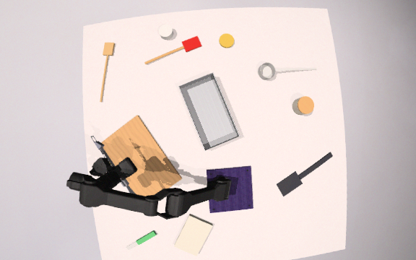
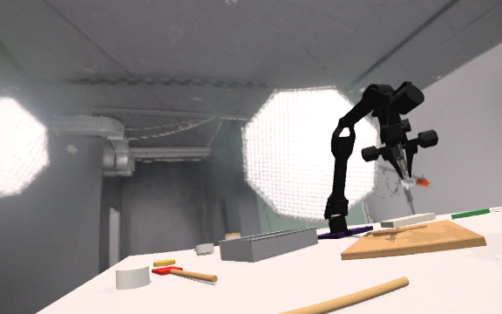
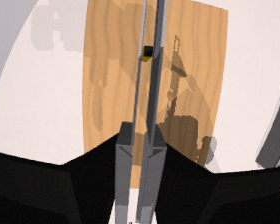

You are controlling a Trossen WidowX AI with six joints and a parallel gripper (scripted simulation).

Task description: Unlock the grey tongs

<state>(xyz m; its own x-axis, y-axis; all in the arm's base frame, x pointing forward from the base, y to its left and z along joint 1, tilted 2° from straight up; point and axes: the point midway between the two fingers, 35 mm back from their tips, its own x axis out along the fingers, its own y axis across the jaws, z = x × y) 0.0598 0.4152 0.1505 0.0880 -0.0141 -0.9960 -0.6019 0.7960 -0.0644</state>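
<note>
My gripper tip is now 20 mm short of the wooden board, 30 mm to the left of it and 140 mm above it. From my gripper tip the other things lie so: cream block (320 mm behind, 290 mm to the right, 130 mm below); yellow slider (40 mm ahead, 30 mm to the left, 40 mm above); grey roasting tin (260 mm ahead, 340 mm to the right, 120 mm below).
</note>
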